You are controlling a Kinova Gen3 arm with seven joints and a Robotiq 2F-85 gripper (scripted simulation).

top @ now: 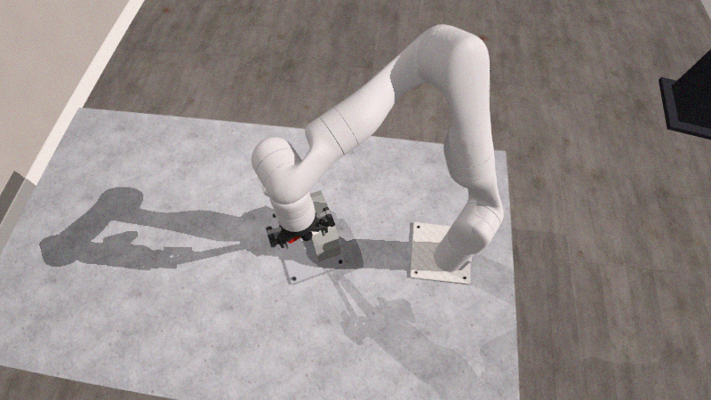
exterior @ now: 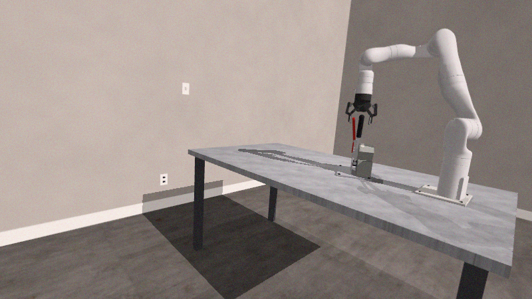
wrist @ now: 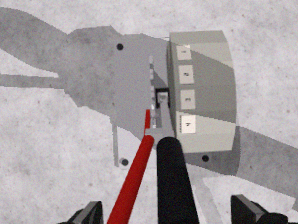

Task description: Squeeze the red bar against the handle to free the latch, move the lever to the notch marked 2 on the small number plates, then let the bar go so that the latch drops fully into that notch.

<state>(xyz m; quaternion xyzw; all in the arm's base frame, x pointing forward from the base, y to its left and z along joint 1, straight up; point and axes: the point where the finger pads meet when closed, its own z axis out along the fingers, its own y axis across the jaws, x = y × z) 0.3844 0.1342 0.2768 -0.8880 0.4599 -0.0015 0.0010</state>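
Right now my hand is 40 mm short of the red bar, 30 mm to the left of it and 100 mm above it.
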